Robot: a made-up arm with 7 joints.
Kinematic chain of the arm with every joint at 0, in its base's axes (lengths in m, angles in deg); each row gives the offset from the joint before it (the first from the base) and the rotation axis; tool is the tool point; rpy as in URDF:
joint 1: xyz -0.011 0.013 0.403 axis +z
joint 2: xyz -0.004 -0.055 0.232 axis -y
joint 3: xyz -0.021 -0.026 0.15 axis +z
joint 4: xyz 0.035 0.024 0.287 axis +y
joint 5: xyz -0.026 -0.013 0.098 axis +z
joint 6: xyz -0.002 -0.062 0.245 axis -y
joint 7: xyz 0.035 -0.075 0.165 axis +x
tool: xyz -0.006 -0.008 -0.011 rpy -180 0 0
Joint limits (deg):
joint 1: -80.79..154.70
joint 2: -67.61..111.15
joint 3: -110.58..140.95
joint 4: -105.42..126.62
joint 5: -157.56..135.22
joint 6: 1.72..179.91
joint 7: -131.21..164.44
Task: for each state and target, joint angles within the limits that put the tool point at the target. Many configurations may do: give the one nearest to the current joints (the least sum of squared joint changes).
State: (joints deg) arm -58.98 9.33 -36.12 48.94 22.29 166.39 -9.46
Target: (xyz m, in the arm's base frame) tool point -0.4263 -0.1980 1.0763
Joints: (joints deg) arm -20.72 34.51 -50.48 64.05 32.49 161.36 -10.33
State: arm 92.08 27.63 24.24 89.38 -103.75 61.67 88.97
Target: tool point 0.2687 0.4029 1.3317
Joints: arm 64.96 -2.76 -12.58 73.59 -89.96 40.82 89.28
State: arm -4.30 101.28 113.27 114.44 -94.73 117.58 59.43
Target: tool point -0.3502 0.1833 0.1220
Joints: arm -3.69 110.58 121.23 104.83 -92.63 113.87 59.03
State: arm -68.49 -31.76 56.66 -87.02 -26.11 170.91 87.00
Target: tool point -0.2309 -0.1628 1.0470
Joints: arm -65.95 -21.71 44.80 -67.42 -22.60 178.67 87.56
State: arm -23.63 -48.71 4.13 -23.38 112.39 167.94 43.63
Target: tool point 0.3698 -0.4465 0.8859
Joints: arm -45.42 -57.79 2.75 -5.65 110.84 177.36 44.88
